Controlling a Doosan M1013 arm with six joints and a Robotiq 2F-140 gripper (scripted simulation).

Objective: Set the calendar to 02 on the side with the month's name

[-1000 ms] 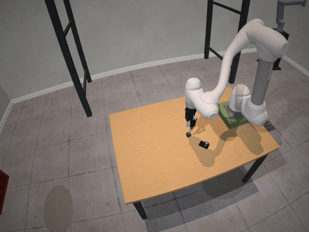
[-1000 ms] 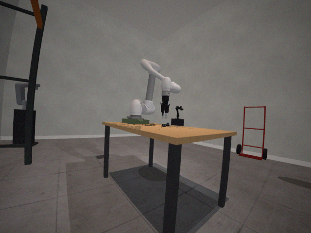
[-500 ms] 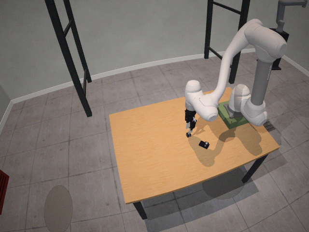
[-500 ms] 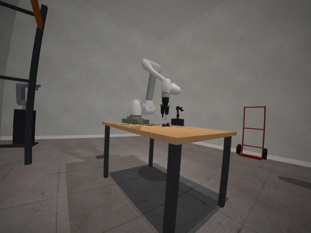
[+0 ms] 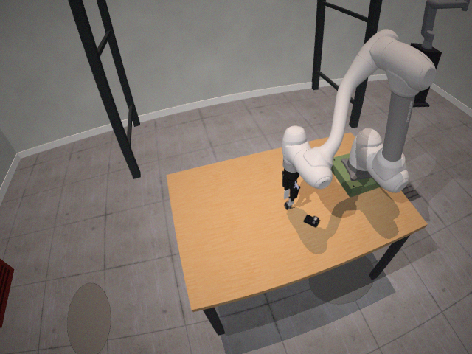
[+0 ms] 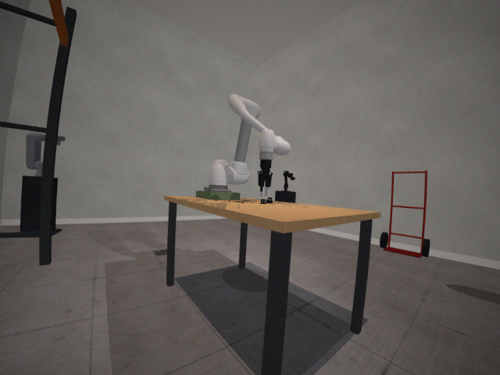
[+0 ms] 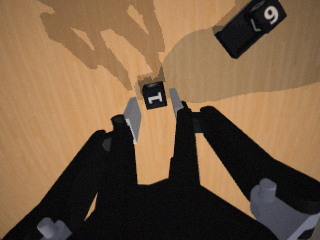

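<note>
My hand is 7 cm above the black number cube.
</note>
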